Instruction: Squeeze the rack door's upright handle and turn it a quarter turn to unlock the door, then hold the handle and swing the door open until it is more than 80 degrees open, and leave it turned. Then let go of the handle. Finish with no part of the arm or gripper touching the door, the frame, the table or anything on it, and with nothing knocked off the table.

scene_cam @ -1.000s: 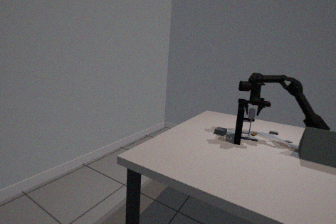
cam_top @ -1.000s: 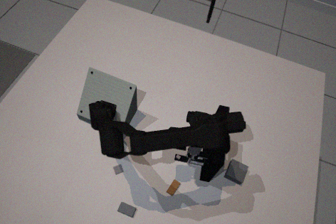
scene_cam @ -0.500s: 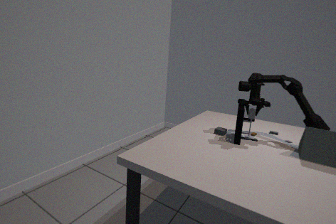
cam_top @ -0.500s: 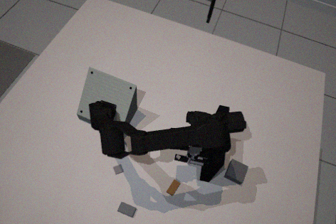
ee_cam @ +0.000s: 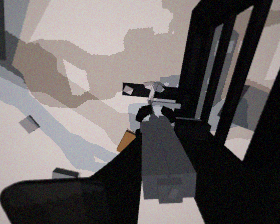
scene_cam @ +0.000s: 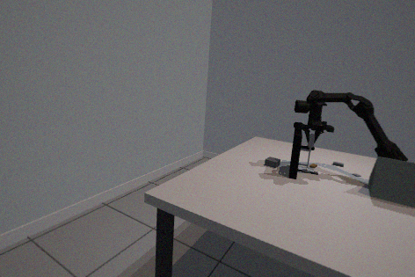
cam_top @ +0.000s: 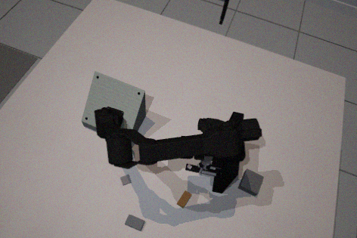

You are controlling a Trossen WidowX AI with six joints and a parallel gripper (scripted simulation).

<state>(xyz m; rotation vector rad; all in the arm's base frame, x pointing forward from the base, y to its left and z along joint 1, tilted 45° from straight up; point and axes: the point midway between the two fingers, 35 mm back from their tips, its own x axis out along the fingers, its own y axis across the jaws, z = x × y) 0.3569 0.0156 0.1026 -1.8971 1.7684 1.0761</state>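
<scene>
The thin grey handle lies 3 cm below my gripper tip and 1 cm to the left of it. Also, from my gripper tip: orange block 15 cm below, 10 cm to the right, 2 cm behind; grey block 18 cm ahead, 14 cm below, 3 cm to the left.
</scene>
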